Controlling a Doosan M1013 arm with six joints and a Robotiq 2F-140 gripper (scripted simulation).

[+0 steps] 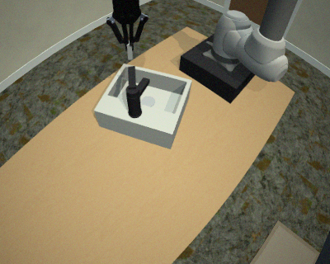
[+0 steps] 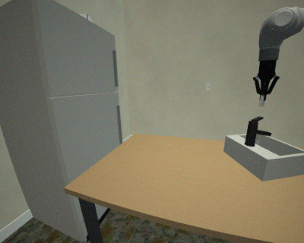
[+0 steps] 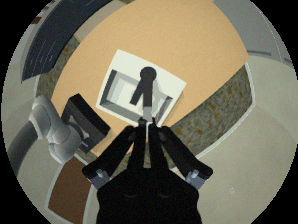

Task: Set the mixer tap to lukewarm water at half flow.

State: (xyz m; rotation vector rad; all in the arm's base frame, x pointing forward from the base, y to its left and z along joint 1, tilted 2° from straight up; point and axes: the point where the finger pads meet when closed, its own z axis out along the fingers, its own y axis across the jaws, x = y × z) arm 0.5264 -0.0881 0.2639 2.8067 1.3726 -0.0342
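Right now the lever is 10 cm below my hand, 2 cm to the left of it and 2 cm ahead of it. The rest, counted from my hand: white sink basin: 34 cm below, 6 cm behind, 1 cm to the left; then black mixer tap: 15 cm below, 4 cm to the left, 3 cm ahead.
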